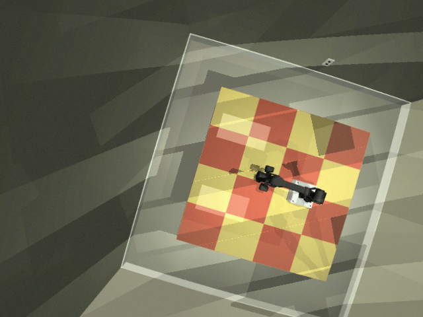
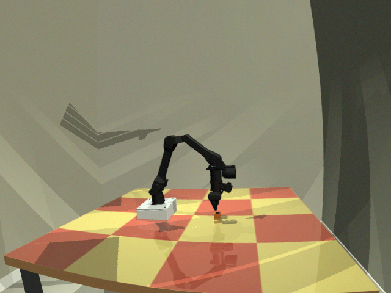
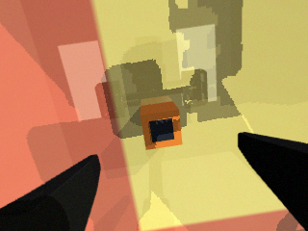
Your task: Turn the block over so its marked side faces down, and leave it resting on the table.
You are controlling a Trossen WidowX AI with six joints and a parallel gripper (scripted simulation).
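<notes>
Now: the block 40 mm below my gripper tip.
</notes>
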